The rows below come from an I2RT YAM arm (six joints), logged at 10 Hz.
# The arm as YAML. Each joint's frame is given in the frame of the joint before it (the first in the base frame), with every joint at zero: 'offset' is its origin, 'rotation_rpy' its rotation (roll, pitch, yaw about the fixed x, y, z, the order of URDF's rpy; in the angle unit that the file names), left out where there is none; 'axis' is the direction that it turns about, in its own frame. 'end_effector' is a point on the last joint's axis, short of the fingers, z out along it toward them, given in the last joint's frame.
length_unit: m
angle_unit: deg
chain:
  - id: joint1
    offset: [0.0, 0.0, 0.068]
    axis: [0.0, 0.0, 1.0]
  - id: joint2
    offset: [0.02, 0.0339, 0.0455]
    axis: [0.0, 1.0, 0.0]
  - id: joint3
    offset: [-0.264, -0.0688, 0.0]
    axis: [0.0, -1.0, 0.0]
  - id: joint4
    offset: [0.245, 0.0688, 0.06]
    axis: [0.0, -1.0, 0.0]
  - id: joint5
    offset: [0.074, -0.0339, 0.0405]
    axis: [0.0, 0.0, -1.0]
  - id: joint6
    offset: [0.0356, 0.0, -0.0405]
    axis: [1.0, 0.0, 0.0]
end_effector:
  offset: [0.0, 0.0, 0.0]
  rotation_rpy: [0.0, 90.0, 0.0]
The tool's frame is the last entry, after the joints.
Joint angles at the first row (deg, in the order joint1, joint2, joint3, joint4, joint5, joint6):
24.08, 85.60, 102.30, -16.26, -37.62, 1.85
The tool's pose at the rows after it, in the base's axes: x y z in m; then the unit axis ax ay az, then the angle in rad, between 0 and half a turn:
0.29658, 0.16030, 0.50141, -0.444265, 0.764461, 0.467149, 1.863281
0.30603, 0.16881, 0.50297, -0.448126, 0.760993, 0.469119, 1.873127
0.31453, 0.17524, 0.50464, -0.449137, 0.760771, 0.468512, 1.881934
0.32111, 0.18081, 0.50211, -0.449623, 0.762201, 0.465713, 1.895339
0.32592, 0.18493, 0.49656, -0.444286, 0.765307, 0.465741, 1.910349
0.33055, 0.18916, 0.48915, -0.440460, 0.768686, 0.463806, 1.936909
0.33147, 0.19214, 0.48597, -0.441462, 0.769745, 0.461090, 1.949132
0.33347, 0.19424, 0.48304, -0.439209, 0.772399, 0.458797, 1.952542
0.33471, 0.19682, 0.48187, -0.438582, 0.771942, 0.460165, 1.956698
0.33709, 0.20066, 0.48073, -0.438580, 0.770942, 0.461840, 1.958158
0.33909, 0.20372, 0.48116, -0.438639, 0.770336, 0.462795, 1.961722
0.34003, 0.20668, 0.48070, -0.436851, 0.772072, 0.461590, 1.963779
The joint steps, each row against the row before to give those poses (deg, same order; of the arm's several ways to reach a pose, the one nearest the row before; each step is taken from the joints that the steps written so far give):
0.62, 3.33, 2.55, -0.17, 0.00, -0.18
0.61, 2.99, 3.59, -0.97, -0.09, -0.17
0.35, 2.73, 3.60, -1.41, 0.09, -0.18
0.36, 1.85, 1.86, -0.96, 0.18, -0.35
0.26, 0.88, -0.08, 0.17, 0.26, 0.35
0.26, 0.88, -0.18, -0.53, 0.00, 0.00
0.35, 0.35, 0.00, -0.52, 0.18, -0.35
0.18, 0.35, -0.17, 0.17, 0.44, 0.00
0.26, 0.44, 0.26, 0.09, 0.08, 0.17
0.35, 0.79, 0.61, 0.26, 0.18, 0.18
0.27, 0.88, 1.23, -0.43, 0.09, 0.09
0.35, 0.53, 0.62, -0.27, 0.52, 0.08

